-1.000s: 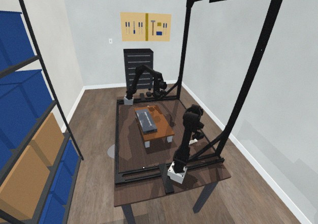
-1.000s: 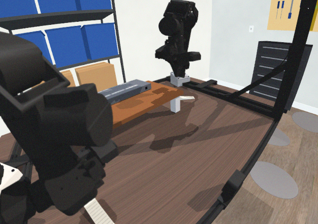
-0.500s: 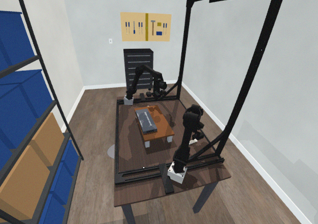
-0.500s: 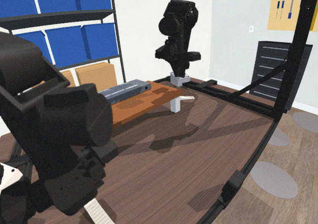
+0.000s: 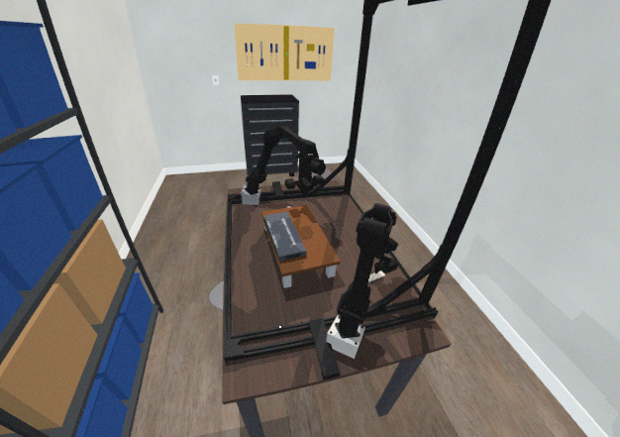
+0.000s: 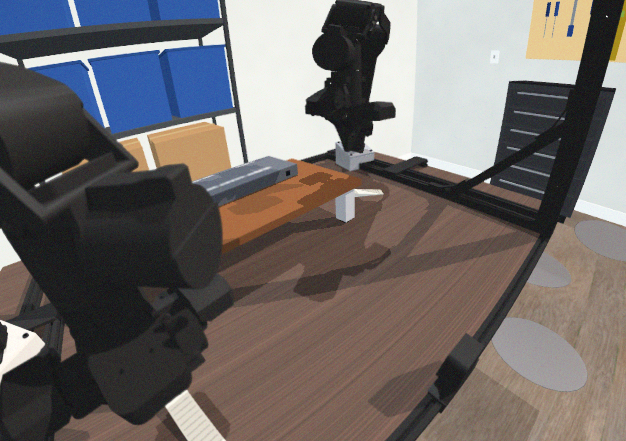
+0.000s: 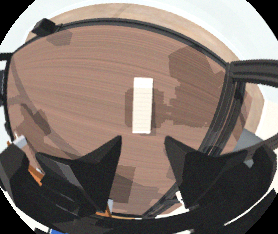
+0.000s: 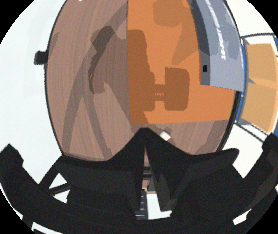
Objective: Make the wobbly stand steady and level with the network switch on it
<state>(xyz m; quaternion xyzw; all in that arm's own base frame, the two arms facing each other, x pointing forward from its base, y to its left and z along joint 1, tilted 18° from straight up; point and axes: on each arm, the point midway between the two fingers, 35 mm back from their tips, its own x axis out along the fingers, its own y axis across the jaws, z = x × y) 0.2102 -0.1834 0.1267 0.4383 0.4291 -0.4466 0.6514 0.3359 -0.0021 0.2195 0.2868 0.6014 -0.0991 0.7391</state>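
My left hand is 9 cm above the white wedge and 3 cm past it. From my left hand the other things lie so: grey network switch 30 cm to the right, 26 cm ahead, 2 cm above; stand 29 cm to the right, 20 cm ahead, 5 cm below.
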